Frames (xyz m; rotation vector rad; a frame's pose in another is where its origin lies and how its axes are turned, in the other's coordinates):
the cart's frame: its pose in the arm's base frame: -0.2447 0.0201 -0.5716 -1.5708 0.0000 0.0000
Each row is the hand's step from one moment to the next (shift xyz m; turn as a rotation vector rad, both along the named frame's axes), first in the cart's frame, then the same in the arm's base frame.
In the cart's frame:
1: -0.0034 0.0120 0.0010 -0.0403 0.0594 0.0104
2: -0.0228 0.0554 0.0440 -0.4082 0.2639 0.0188
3: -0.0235 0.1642 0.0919 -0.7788 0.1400 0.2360
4: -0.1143 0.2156 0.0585 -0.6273 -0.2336 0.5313
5: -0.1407 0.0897 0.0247 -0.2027 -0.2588 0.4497
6: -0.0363 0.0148 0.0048 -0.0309 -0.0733 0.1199
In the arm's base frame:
1: -0.0034 0.0010 -0.0120 -0.0403 0.0104 -0.0594
2: -0.0228 0.0440 -0.0554 -0.4082 0.0188 -0.2639
3: -0.0235 0.0919 -0.1642 -0.7788 0.2360 -0.1400
4: -0.1143 0.0585 -0.2156 -0.6273 0.5313 0.2336
5: -0.1407 0.0247 -0.0897 -0.2027 0.4497 0.2588
6: -0.0363 0.0048 -0.0148 -0.0309 0.1199 0.0733

